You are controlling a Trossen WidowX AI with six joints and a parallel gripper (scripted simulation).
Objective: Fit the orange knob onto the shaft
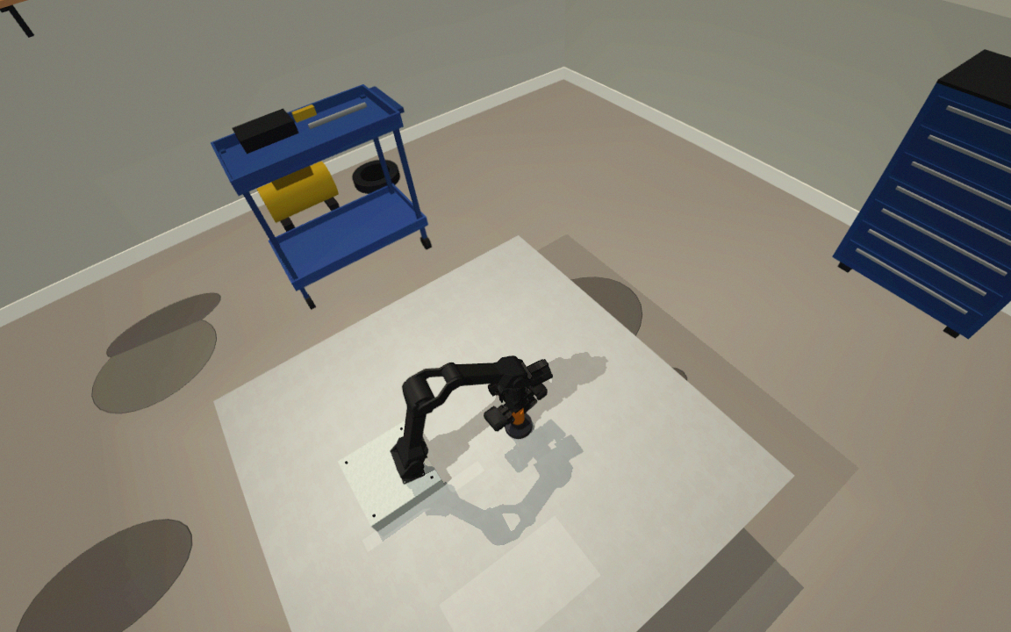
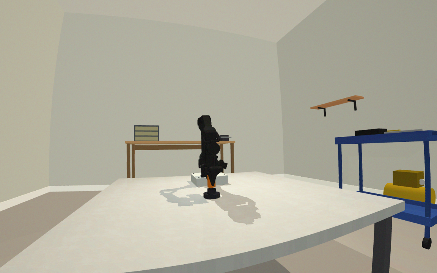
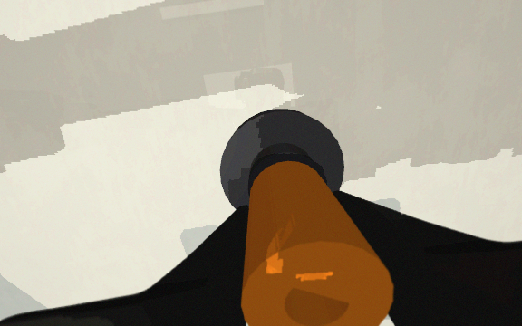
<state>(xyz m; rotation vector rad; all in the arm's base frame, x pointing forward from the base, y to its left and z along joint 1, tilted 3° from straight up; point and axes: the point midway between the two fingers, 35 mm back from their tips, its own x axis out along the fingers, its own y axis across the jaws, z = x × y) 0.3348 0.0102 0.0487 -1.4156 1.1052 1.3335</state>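
My gripper tip is now 30 mm above the dark round pedestal. Round my gripper tip: orange knob 20 mm above.
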